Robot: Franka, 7 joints.
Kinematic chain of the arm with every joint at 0, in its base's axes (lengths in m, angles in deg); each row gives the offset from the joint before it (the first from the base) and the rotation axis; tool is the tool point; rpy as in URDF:
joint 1: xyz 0 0 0.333 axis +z
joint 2: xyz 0 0 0 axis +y
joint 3: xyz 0 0 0.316 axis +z
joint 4: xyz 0.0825 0 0 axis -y
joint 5: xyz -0.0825 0 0.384 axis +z
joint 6: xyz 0 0 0 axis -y
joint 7: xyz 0.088 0 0 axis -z
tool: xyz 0 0 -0.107 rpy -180 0 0
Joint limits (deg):
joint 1: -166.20..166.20
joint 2: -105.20..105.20
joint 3: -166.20..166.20
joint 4: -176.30..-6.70
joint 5: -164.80..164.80
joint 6: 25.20..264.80
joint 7: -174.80..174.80
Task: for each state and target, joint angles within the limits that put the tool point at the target. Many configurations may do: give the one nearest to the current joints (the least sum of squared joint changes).
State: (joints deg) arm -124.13 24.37 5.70 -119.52 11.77 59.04 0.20
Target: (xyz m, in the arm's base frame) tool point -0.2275 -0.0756 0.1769
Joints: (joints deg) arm -142.87 29.04 -16.17 -141.36 0.98 54.58 0.20
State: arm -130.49 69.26 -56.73 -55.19 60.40 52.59 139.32
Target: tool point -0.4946 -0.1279 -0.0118
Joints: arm -134.33 86.31 -49.71 -75.22 54.84 46.01 139.32
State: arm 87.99 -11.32 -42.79 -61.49 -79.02 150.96 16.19
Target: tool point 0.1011 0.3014 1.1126
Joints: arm 100.00 -5.22 -28.08 -44.07 -77.44 153.47 16.19
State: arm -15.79 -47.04 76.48 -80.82 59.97 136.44 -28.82
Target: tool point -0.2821 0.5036 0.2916
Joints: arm 9.07 -49.89 102.39 -117.91 57.42 120.50 -28.82
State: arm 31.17 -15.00 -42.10 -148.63 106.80 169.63 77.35
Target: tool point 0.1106 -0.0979 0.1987
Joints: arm 29.48 -11.33 -44.92 -176.30 133.97 198.19 77.35
